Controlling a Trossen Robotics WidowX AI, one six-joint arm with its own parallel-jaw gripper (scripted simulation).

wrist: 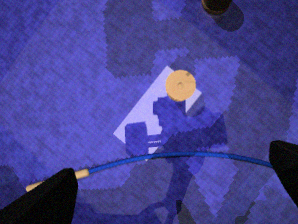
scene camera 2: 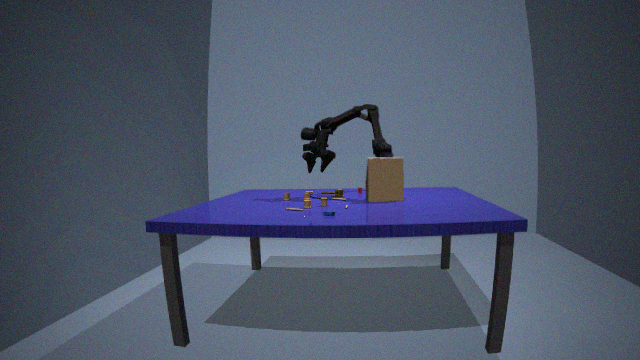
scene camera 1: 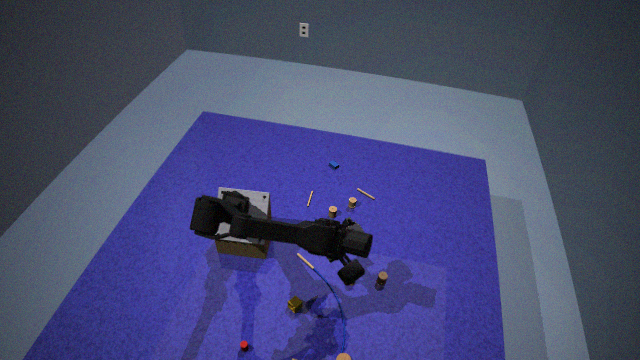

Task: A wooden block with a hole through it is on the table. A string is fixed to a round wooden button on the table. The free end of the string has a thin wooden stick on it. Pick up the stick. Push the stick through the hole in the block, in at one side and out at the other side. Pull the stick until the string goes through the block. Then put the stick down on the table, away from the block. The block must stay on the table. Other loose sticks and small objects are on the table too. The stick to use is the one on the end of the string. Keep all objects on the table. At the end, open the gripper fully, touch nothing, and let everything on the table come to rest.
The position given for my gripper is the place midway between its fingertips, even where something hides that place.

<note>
My gripper [scene camera 1: 339, 262] is open, holding nothing.
My gripper also shows in the wrist view [wrist: 173, 164].
</note>
